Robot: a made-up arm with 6 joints.
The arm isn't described. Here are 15 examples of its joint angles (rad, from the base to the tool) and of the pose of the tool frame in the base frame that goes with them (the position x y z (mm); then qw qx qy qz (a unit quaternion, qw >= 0)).
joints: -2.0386 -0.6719 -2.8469 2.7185 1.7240 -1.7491
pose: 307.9 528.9 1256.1 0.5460 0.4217 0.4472 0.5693
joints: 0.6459 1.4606 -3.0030 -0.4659 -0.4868 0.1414
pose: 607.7 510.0 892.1 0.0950 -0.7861 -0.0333 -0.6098
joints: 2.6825 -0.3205 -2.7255 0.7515 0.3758 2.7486
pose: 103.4 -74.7 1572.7 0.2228 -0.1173 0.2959 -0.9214
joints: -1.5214 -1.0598 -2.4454 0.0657 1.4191 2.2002
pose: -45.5 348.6 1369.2 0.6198 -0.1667 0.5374 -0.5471
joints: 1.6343 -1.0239 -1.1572 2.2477 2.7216 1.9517
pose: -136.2 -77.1 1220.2 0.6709 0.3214 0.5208 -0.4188
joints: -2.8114 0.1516 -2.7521 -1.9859 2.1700 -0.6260
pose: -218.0 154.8 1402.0 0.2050 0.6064 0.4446 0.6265
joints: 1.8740 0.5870 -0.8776 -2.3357 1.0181 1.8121
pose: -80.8 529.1 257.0 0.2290 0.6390 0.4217 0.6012
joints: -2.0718 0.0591 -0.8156 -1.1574 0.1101 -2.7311
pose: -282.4 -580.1 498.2 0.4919 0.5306 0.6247 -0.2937
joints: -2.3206 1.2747 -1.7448 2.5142 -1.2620 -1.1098
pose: -421.6 -253.9 302.5 0.1488 0.6358 0.6138 0.4437
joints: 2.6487 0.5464 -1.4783 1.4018 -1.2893 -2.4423
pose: -468.8 423.4 725.8 0.1729 0.4214 0.3958 0.7974
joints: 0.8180 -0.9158 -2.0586 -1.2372 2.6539 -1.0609
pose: 10.3 -299.4 1205.2 0.5333 0.8415 0.0142 -0.0853
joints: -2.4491 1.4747 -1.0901 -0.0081 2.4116 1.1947
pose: -49.8 -21.7 269.7 0.4226 0.1697 -0.2890 0.8421
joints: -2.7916 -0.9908 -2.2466 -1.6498 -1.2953 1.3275
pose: 346.5 -44.7 1222.6 0.9328 0.2956 -0.2060 -0.0042
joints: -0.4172 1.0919 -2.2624 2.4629 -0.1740 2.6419
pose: 695.0 -461.0 539.2 0.6164 0.7633 -0.1162 0.1546
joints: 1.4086 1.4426 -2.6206 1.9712 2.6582 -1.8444
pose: -71.0 670.4 708.2 0.6606 0.0141 -0.7425 0.1103
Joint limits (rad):
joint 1: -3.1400..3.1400
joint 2: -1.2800..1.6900
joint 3: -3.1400..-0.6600
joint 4: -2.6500..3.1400
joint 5: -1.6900..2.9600
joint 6: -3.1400..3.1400
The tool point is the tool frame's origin. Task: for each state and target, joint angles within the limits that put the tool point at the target. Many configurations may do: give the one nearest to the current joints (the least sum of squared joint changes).
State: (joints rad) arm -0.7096 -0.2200 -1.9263 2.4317 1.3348 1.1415
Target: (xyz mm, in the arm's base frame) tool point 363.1 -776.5 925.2
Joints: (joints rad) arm -1.1376 0.5572 -1.9002 2.5659 1.0872 1.1298
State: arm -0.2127 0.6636 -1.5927 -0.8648 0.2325 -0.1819
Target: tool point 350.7 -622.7 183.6
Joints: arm -0.9861 1.2040 -1.7398 -0.8501 0.3989 -0.1828
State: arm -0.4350 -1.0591 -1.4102 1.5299 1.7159 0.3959
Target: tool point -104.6 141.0 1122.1
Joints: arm -0.0186 -1.2800 -1.3435 1.1755 2.5426 0.4246
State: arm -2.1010 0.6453 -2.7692 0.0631 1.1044 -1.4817
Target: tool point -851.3 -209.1 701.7
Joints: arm -2.8971 0.9348 -2.4510 -0.0847 1.3199 -1.4776
